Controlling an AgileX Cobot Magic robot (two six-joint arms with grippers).
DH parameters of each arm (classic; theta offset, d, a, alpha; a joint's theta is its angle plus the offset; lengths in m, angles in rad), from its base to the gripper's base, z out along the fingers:
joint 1: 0 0.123 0 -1.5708
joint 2: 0.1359 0 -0.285 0
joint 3: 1.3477 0 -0.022 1.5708
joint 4: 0 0.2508 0 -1.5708
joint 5: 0 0 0.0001 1.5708
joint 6: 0 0.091 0 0
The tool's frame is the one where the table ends.
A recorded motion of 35 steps. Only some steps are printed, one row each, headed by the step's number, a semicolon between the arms.
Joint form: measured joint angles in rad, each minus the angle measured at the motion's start. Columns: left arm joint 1, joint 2, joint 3, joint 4, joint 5, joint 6; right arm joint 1, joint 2, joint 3, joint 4, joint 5, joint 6.
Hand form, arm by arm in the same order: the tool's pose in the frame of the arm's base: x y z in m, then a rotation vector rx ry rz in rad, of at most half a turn. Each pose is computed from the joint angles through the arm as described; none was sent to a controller.
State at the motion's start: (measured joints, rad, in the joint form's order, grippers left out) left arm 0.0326 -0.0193 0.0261 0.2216 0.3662 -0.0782; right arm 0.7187 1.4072 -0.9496 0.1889 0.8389 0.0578
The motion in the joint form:
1: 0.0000 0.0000 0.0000 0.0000 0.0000 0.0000; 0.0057 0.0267 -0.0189 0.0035 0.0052 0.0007
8: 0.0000 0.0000 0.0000 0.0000 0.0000 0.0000; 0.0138 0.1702 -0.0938 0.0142 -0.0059 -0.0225
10: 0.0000 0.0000 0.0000 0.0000 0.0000 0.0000; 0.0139 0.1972 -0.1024 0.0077 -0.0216 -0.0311
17: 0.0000 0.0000 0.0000 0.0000 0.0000 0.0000; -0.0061 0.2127 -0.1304 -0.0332 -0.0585 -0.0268
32: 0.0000 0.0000 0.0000 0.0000 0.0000 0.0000; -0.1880 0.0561 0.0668 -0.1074 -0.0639 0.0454
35: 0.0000 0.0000 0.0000 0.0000 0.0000 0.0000; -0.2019 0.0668 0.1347 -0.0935 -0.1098 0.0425
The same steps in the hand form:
1: 0.0521 0.0089 0.1733 0.0343 1.8512 0.1855; 0.1953 0.1902 0.2514 -0.7933 2.7423 0.4113
8: 0.0521 0.0089 0.1733 0.0343 1.8512 0.1855; 0.2160 0.2126 0.2306 -0.8356 2.7883 0.3897
10: 0.0521 0.0089 0.1733 0.0343 1.8512 0.1855; 0.2206 0.2159 0.2249 -0.8491 2.7844 0.3769
17: 0.0521 0.0089 0.1733 0.0343 1.8512 0.1855; 0.2341 0.2154 0.2280 -0.8290 2.7304 0.3474
32: 0.0521 0.0089 0.1733 0.0343 1.8512 0.1855; 0.2272 0.1394 0.2218 -0.5384 2.8151 0.2259
35: 0.0521 0.0089 0.1733 0.0343 1.8512 0.1855; 0.2217 0.1326 0.2030 -0.5103 2.8534 0.2205

